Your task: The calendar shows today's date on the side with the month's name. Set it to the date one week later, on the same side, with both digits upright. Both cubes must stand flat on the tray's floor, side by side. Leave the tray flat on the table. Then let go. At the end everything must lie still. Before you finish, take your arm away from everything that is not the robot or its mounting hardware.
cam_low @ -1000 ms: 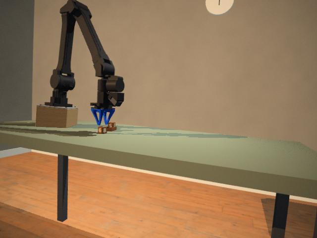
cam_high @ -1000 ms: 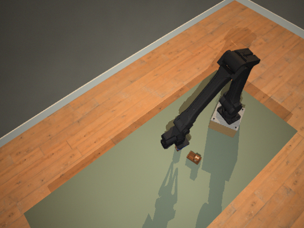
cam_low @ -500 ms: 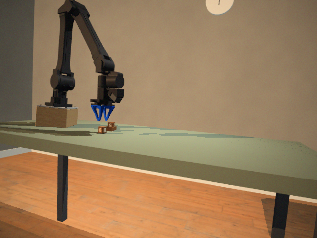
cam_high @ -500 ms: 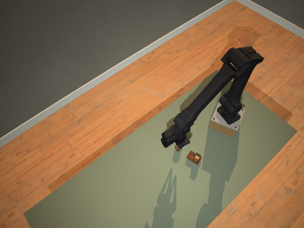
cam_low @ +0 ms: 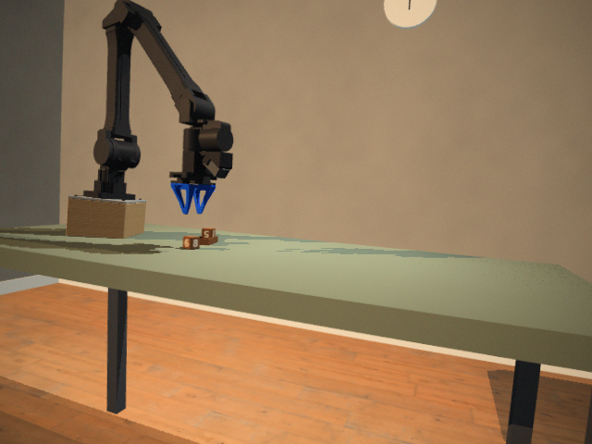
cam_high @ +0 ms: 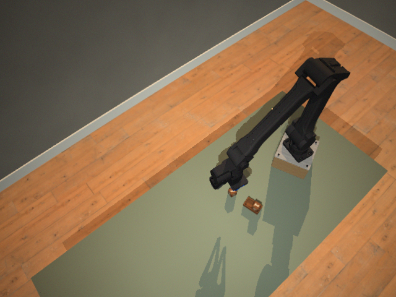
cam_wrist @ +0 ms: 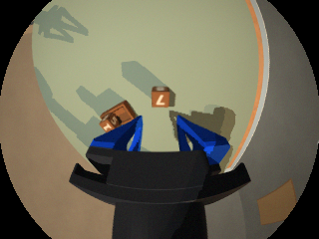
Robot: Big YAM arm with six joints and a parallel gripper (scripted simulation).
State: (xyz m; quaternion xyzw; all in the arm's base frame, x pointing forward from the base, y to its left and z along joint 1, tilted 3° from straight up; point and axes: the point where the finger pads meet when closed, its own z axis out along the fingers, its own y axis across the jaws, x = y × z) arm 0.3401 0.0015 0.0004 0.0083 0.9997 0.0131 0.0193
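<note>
The brown digit cube is 8 cm below my hand. Round my hand: brown tray 4 cm behind, 10 cm to the left, 8 cm below.
</note>
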